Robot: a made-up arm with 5 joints.
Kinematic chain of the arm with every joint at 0, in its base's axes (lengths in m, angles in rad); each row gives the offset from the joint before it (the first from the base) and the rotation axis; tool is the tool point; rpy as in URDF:
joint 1: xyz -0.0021 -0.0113 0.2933 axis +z
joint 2: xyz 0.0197 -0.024 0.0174 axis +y
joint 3: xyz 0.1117 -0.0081 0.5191 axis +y
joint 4: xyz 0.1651 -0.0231 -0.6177 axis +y
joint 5: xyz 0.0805 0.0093 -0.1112 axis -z
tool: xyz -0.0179 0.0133 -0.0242 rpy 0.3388 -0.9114 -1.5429
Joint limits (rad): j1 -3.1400..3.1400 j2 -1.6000..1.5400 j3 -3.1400..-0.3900 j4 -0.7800..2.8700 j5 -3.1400..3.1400
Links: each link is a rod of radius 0.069 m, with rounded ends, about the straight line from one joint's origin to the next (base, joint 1, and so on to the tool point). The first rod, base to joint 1, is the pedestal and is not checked.
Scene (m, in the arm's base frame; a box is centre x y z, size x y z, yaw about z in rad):
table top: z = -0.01
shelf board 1: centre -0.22 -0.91 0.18 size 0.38 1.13 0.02 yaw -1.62
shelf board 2: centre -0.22 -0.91 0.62 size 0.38 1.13 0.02 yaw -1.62
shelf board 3: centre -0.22 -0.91 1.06 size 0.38 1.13 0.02 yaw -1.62
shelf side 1: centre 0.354 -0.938 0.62 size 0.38 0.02 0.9 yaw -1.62
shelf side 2: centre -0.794 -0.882 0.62 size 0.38 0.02 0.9 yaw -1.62
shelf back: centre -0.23 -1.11 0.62 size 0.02 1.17 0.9 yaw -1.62
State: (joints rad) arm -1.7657 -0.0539 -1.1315 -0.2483 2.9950
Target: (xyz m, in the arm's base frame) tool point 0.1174 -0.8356 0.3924
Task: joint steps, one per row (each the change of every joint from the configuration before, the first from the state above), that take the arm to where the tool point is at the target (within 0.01 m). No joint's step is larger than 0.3 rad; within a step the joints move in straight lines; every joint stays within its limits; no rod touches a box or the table.
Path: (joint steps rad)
1: -0.0321 -0.2169 0.1984 -0.0317 0.0029
2: -0.0320 -0.2168 0.1983 -0.0317 0.0029
3: -0.0321 -0.2169 0.1984 -0.0317 0.0029
4: 0.1127 0.0364 0.0244 0.2604 0.0096
5: 0.1128 0.0364 0.0244 0.2605 0.0096
6: 0.1127 0.0363 0.0244 0.2605 0.0097
7: 0.1127 0.0364 0.0244 0.2604 0.0096
8: 0.1128 0.0364 0.0244 0.2605 0.0096
9: 0.1127 0.0363 0.0244 0.2605 0.0096
10: -0.0347 0.1127 -0.0611 -0.2833 -0.0141
11: -0.0347 0.1126 -0.0612 -0.2832 -0.0141
12: -0.0348 0.1127 -0.0611 -0.2833 -0.0141
13: -0.0347 0.1126 -0.0612 -0.2832 -0.0140
14: -0.0347 0.1127 -0.0611 -0.2832 -0.0141

